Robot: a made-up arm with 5 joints. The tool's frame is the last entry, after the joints.
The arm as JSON. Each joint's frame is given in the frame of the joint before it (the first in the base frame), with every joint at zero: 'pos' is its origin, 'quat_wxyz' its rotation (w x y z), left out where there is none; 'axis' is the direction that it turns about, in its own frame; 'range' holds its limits. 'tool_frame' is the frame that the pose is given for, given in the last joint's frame.
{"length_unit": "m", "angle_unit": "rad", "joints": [
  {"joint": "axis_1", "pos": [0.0, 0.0, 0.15], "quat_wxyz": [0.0, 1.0, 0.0, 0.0], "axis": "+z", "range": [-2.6, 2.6]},
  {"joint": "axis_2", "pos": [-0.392, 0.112, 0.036], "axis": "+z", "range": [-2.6, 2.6]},
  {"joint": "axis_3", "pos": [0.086, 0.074, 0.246], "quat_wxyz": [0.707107, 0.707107, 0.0, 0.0], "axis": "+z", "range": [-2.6, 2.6]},
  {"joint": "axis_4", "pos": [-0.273, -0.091, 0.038], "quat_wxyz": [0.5, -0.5, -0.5, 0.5], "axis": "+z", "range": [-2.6, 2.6]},
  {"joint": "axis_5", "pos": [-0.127, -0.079, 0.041], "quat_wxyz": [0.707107, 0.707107, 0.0, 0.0], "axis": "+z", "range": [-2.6, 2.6]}
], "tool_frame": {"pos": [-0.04, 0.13, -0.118], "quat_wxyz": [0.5, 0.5, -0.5, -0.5]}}
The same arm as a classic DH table. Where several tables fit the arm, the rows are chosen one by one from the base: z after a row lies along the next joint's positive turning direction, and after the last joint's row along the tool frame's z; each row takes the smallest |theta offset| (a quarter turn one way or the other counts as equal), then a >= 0, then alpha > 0; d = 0 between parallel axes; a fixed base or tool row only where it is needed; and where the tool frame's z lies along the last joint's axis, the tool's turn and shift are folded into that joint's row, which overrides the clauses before.
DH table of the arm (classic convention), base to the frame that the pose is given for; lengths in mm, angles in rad. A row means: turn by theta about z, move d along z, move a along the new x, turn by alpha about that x. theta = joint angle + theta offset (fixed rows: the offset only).
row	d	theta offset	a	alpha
base (fixed)	0	0	0	3.1416
axis_1	0	-0.2783	-407.7	0
axis_2	132	0.2783	86	1.5708
axis_3	-36	-1.5708	91	1.5708
axis_4	314	0	127	-1.5708
axis_5	-39	-1.5708	130	-1.5708
tool (fixed)	40	3.1416	0	0
Joint limits (rad, base to tool): -2.6..2.6 -2.6..2.6 -2.6..2.6 -2.6..2.6 -2.6..2.6

